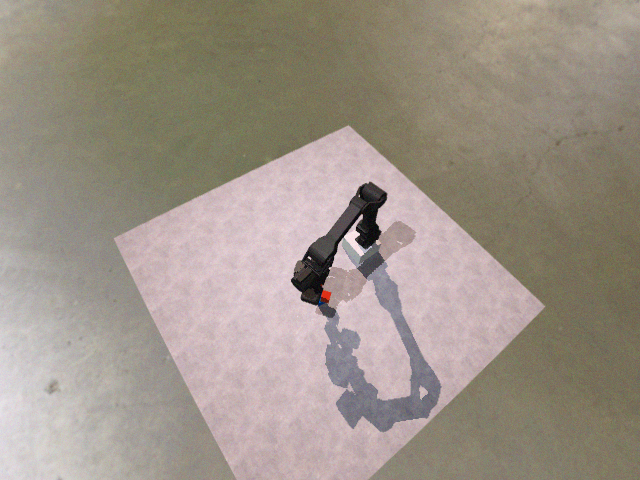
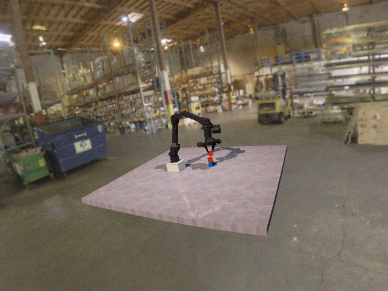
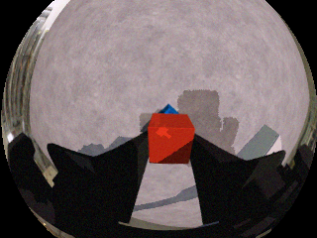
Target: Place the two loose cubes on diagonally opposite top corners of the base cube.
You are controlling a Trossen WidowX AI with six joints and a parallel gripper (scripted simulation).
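Right now the blue cube is 100 mm below my gripper tip, 20 mm to the left of it and 10 mm behind it.
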